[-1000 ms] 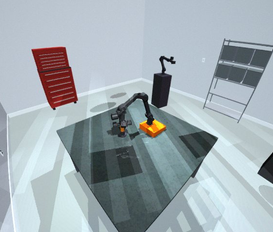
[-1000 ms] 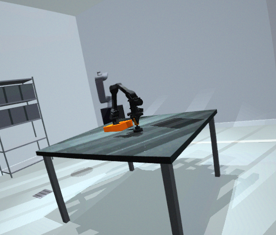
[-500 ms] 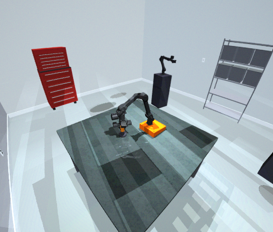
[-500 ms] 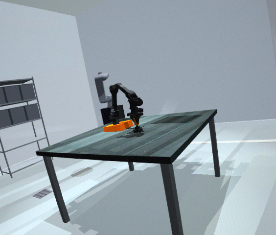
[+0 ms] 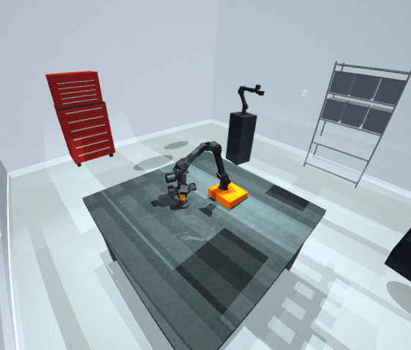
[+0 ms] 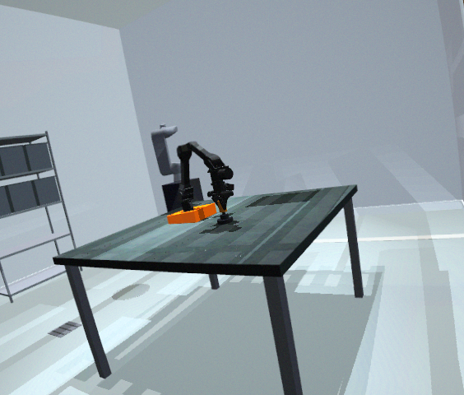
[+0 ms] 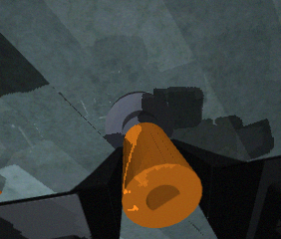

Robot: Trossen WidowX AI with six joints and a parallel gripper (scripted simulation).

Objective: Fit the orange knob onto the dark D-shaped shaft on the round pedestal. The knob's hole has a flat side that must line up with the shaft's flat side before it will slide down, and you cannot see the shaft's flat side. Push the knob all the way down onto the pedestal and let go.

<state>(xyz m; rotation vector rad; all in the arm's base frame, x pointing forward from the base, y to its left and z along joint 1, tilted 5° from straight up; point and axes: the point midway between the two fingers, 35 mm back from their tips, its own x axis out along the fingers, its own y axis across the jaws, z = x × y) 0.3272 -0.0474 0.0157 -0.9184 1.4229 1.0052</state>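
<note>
My gripper tip is now 20 mm below the orange knob. Also, from my gripper tip: round pedestal: 40 mm below.
</note>
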